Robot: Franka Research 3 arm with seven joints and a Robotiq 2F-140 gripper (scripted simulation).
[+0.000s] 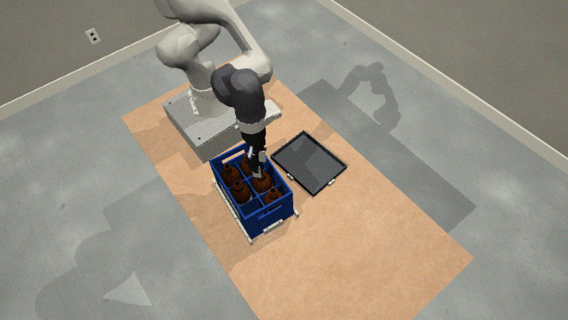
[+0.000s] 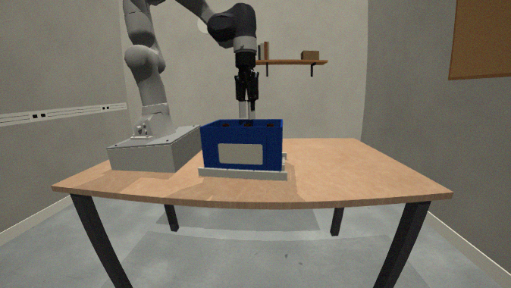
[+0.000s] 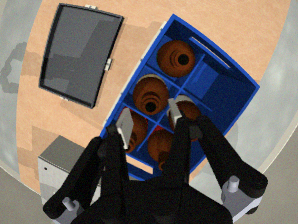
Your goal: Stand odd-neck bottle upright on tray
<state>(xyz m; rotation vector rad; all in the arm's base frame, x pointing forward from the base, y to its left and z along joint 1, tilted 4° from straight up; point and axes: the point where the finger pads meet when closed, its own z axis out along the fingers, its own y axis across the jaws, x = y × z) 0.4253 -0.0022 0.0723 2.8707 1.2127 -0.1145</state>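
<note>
Right now my hand is 4 cm to the left of the blue crate and 13 cm above it. Also, from my hand: bottle: 8 cm behind, 9 cm to the right, 13 cm below; dark grey tray: 3 cm behind, 22 cm to the left, 20 cm below.
</note>
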